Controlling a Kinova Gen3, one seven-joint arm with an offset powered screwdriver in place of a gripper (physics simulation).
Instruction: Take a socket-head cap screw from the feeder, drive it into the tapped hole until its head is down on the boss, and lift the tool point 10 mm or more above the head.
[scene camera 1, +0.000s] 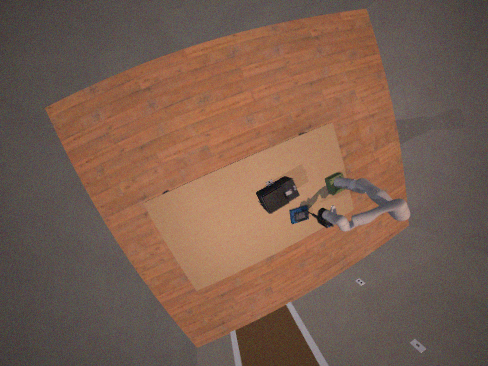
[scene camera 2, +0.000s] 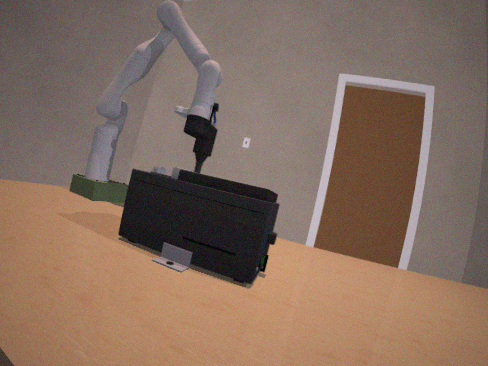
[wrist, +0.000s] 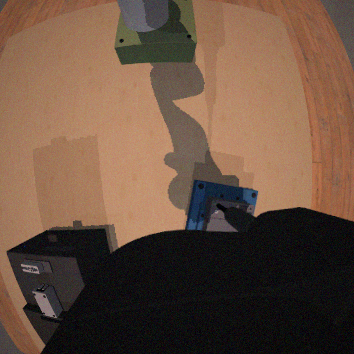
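The black screw feeder (scene camera 1: 274, 196) (scene camera 2: 195, 220) (wrist: 65, 272) stands on the tan mat. Beside it lies a blue plate (scene camera 1: 293, 220) (wrist: 194, 212) carrying a grey block (scene camera 1: 301, 215) (wrist: 215, 223), the boss part. My screwdriver (scene camera 1: 312, 214) (scene camera 2: 198, 169) (wrist: 220, 206) points downward, and its nose overlaps the grey block in the wrist view. In scene camera 2 the lower end of the nose is hidden behind the feeder, and so is the blue plate. The tapped hole and any screw at the tip are too small or dark to tell.
The arm's green base block (scene camera 1: 331, 184) (scene camera 2: 100, 191) (wrist: 155, 53) stands at the mat's edge. A small grey bracket (scene camera 2: 175, 257) stands beside the feeder. The arm's shadow falls between base and blue plate. The tan mat (scene camera 1: 215, 235) lies on a wooden surface (scene camera 1: 175, 125).
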